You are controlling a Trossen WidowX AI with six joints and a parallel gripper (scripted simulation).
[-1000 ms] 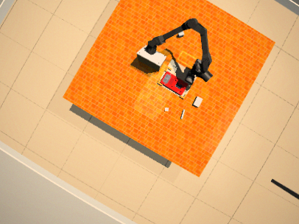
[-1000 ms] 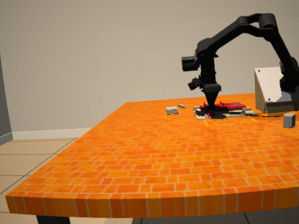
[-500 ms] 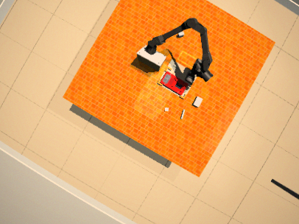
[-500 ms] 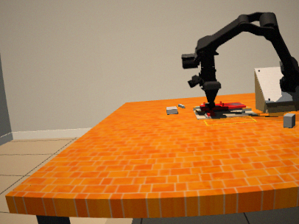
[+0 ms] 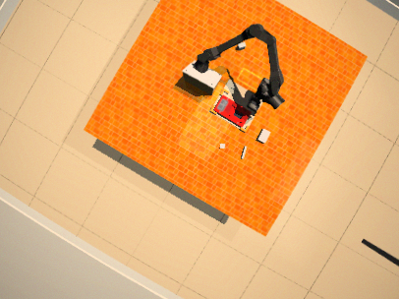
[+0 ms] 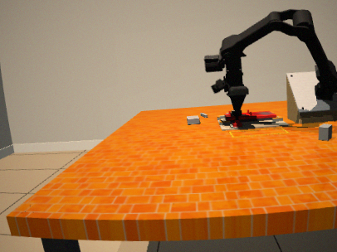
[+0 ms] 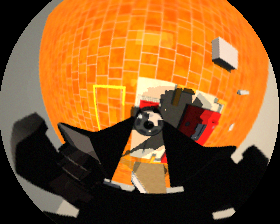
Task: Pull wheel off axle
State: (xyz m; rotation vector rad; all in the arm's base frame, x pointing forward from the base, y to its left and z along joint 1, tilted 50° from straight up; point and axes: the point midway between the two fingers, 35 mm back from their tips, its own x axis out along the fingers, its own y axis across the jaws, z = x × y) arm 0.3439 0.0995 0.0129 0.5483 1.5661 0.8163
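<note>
My gripper tip is 2 cm above the upright axle. Also, from my gripper tip: dark wheel (right at my gripper tip).
</note>
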